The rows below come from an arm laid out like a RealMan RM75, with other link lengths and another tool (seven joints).
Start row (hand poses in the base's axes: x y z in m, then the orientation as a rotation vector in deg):
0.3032, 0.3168, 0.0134, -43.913, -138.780, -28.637
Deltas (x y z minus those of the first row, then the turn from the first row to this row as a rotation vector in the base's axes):
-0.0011, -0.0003, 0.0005, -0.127, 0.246, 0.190
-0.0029, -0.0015, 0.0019, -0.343, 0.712, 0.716
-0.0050, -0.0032, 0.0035, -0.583, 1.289, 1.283
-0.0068, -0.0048, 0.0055, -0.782, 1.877, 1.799
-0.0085, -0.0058, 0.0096, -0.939, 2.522, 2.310
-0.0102, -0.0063, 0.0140, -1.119, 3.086, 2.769
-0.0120, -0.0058, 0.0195, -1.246, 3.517, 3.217
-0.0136, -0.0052, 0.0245, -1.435, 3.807, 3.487
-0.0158, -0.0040, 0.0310, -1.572, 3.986, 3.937
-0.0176, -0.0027, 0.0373, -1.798, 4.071, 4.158
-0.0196, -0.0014, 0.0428, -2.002, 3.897, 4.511
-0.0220, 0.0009, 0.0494, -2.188, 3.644, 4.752
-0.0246, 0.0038, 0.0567, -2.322, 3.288, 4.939
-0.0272, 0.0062, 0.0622, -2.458, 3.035, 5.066
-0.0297, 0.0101, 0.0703, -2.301, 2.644, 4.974
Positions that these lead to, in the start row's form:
0.3021, 0.3165, 0.0139, -43.748, -138.658, -28.291
0.3003, 0.3153, 0.0153, -43.218, -138.459, -27.602
0.2982, 0.3136, 0.0169, -42.657, -138.173, -26.816
0.2964, 0.3120, 0.0189, -42.144, -137.844, -26.096
0.2947, 0.3110, 0.0230, -41.624, -137.439, -25.401
0.2930, 0.3105, 0.0274, -41.174, -137.102, -24.741
0.2912, 0.3110, 0.0329, -40.705, -136.861, -24.213
0.2896, 0.3116, 0.0379, -40.472, -136.733, -23.750
0.2874, 0.3128, 0.0444, -39.986, -136.726, -23.332
0.2856, 0.3141, 0.0507, -39.812, -136.789, -22.943
0.2836, 0.3154, 0.0562, -39.445, -137.112, -22.651
0.2812, 0.3177, 0.0628, -39.201, -137.475, -22.459
0.2786, 0.3206, 0.0701, -38.994, -137.901, -22.398
0.2760, 0.3230, 0.0756, -38.870, -138.219, -22.308
0.2735, 0.3269, 0.0837, -38.887, -138.500, -22.713

